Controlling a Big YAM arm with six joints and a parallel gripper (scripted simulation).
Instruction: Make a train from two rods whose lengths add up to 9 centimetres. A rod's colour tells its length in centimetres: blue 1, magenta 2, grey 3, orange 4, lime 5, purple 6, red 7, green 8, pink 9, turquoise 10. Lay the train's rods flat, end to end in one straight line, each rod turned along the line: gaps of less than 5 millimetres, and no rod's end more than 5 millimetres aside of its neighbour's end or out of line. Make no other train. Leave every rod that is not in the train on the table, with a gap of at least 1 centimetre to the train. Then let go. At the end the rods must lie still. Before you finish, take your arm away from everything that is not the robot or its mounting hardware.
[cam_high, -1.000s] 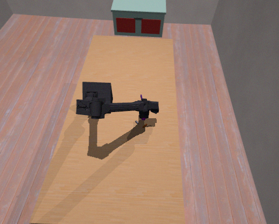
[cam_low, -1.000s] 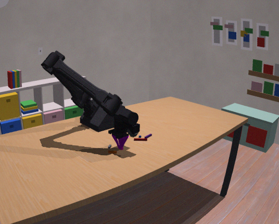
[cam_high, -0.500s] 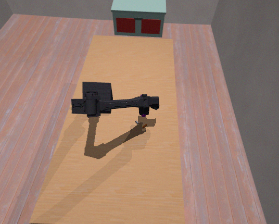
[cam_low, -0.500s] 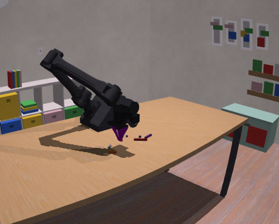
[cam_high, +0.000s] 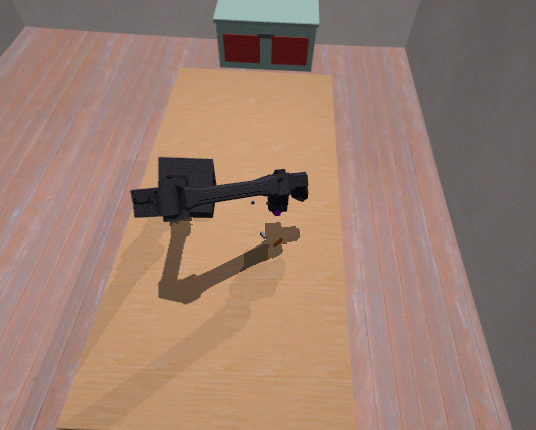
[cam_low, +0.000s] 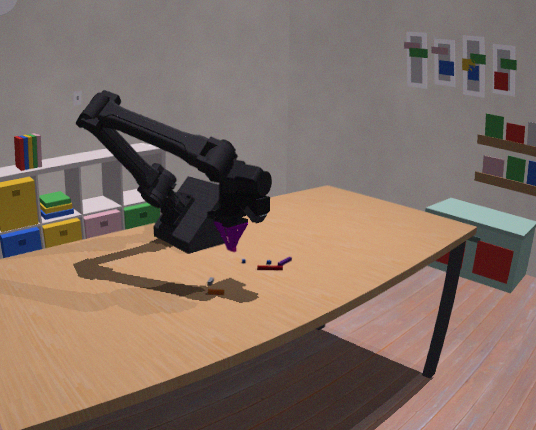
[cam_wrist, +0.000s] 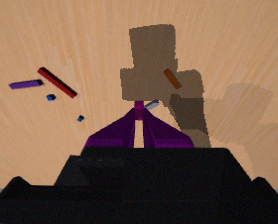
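Now: hand 150 mm to the right of the red rod, 100 mm above it and 10 mm past it. The rest, counted from my hand: orange rod 100 mm below, 60 mm to the right, 10 mm ahead; magenta rod 10 mm below; grey rod 100 mm below, 50 mm behind, 30 mm to the right.
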